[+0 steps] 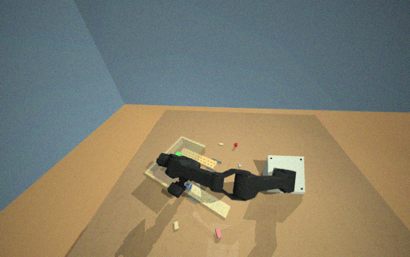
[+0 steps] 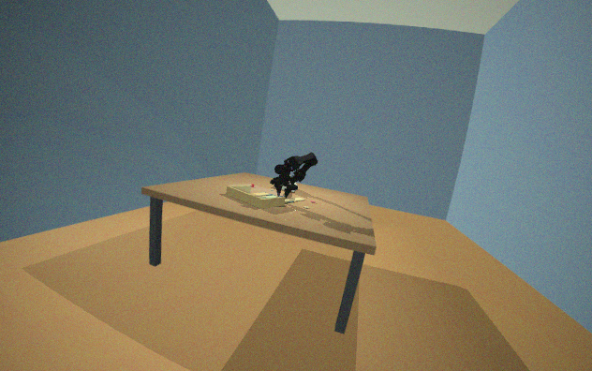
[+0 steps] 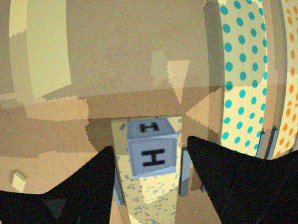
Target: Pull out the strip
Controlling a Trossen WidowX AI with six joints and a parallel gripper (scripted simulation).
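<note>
My gripper tip is now 1 cm above the labelled cube. Also, from my gripper tip: grey piece (27 cm behind, 17 cm to the right, 2 cm below); pink block (17 cm behind, 17 cm to the left, 2 cm below); beige block (1 cm ahead, 17 cm to the left, 2 cm below).
</note>
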